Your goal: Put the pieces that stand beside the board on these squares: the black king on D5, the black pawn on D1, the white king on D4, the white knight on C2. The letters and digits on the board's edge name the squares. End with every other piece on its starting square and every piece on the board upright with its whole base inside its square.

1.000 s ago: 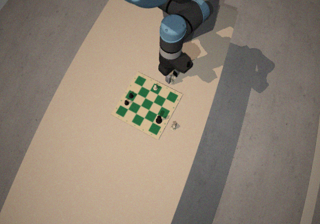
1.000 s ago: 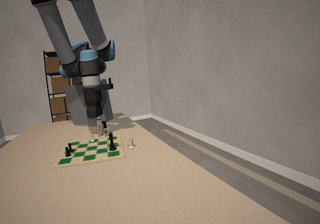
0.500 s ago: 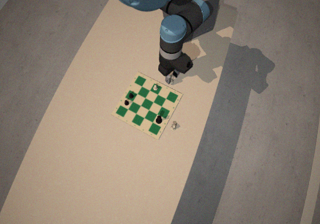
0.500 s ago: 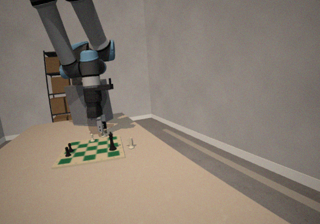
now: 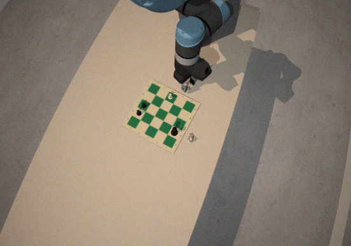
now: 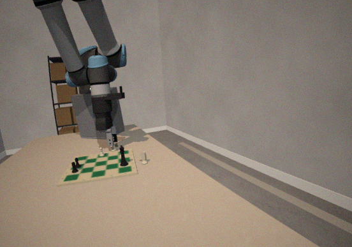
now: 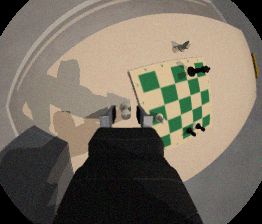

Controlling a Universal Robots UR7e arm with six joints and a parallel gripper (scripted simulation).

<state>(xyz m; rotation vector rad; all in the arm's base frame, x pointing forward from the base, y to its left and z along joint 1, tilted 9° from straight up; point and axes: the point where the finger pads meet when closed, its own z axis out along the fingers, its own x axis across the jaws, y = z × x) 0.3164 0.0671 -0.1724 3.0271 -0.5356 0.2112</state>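
My hand is 1 cm above the white king. Round my hand: board (14 cm ahead, 4 cm to the right, 4 cm below); then small white piece (6 cm ahead, 4 cm to the right, 3 cm below); then black king (18 cm ahead, 3 cm to the left, 1 cm below).
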